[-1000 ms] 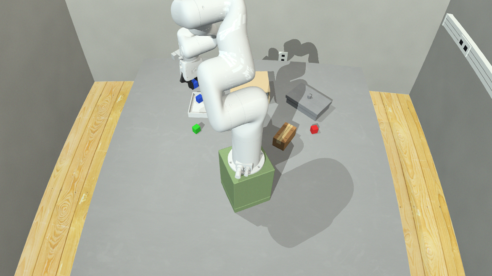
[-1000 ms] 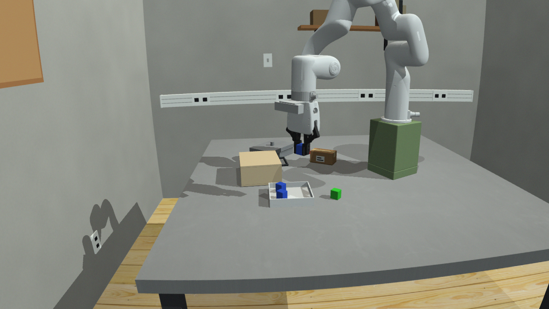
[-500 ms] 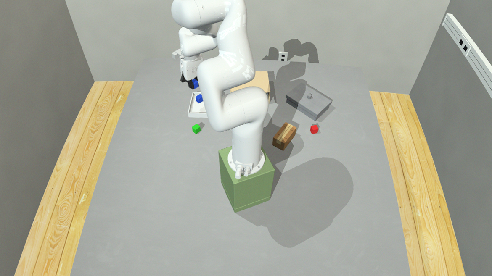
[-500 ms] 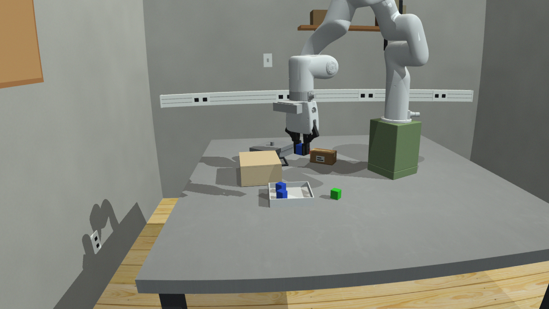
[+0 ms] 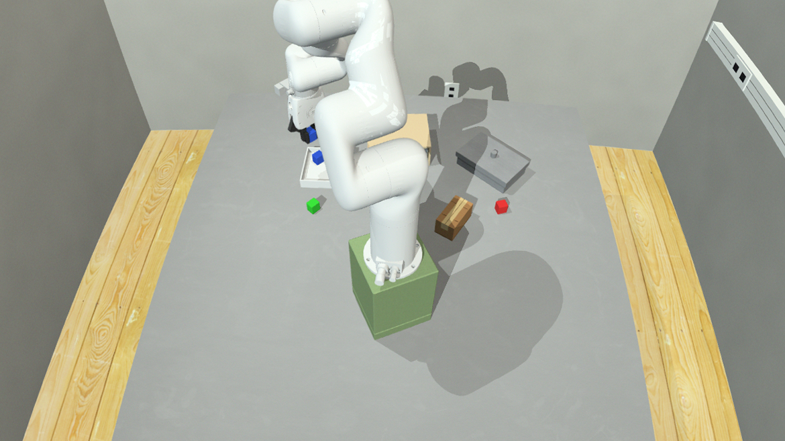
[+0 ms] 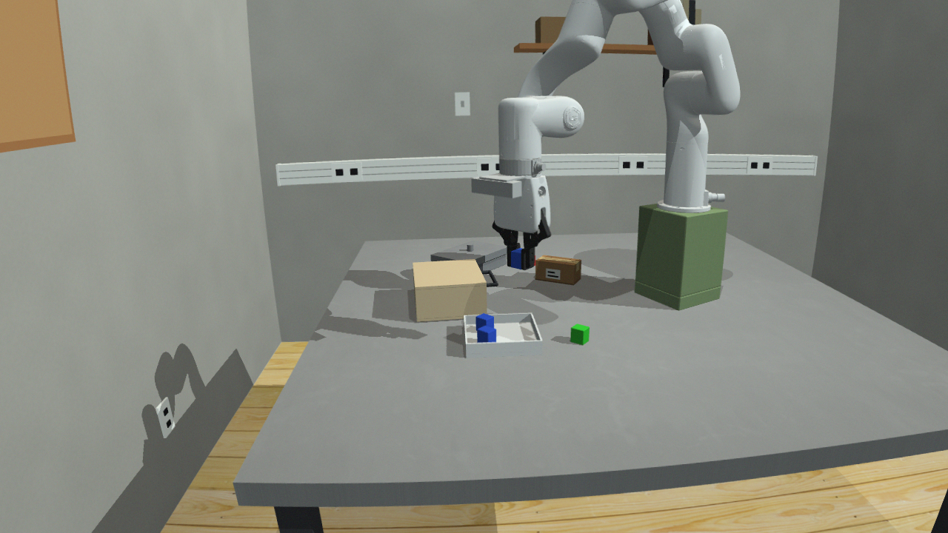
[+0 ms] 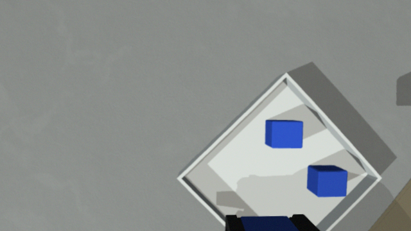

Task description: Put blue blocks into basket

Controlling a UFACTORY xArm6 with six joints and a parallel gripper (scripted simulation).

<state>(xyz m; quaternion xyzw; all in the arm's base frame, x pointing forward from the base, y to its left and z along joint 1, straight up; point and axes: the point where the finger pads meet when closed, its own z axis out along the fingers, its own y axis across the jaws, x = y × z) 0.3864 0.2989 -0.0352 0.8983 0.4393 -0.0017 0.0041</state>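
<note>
Right now my hand is 17 cm above the white basket, 4 cm short of it and 3 cm to the left of it. The rest, counted from my hand: light wooden cabinet (22 cm to the right, 16 cm ahead, 14 cm below); brown cardboard box (42 cm to the right, 15 cm below, 10 cm behind); grey metal lid (52 cm to the right, 14 cm below, 14 cm ahead).
</note>
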